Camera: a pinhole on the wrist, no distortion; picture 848 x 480 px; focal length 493.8 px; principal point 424.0 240.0 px. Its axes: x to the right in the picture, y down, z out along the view. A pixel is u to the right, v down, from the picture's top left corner.
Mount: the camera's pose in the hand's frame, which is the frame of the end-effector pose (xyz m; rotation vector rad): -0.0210 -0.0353 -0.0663 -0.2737 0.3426 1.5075
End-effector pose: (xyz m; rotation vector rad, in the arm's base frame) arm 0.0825 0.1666 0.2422 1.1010 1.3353 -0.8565
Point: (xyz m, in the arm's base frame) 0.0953 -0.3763 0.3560
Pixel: 100.3 412.9
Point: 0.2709 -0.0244 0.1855
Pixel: 455.4 165.1
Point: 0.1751 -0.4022 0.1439
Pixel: 168.1 206.3
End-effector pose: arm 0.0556 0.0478 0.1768 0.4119 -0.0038 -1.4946
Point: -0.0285 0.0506 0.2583
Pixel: 125.2 289.3
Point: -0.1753 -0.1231 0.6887
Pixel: 169.8 224.7
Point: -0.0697 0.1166 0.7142
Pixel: 267.1 431.8
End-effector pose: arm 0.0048 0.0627 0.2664 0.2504 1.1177 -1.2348
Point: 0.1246 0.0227 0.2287
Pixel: 619.4 98.1
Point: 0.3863 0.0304 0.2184
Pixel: 715.8 217.8
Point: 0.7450 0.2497 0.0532
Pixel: outside the picture
